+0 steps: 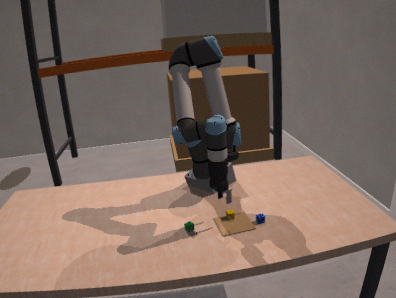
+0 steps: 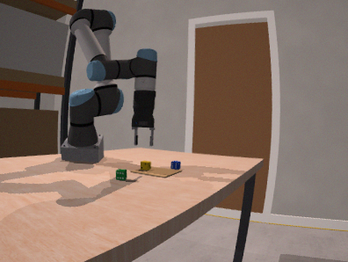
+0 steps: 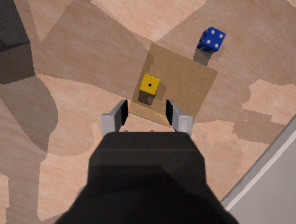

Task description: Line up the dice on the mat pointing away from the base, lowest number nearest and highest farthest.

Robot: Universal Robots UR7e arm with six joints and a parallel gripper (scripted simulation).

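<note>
Right now the green die is 160 mm to the right of my hand, 100 mm below it and 20 mm ahead of it. From my hand the other things lie so: tan mat (110 mm below, 40 mm ahead, 20 mm to the left); then blue die (130 mm to the left, 100 mm below, 70 mm ahead); then yellow die (90 mm below, 20 mm to the left).
</note>
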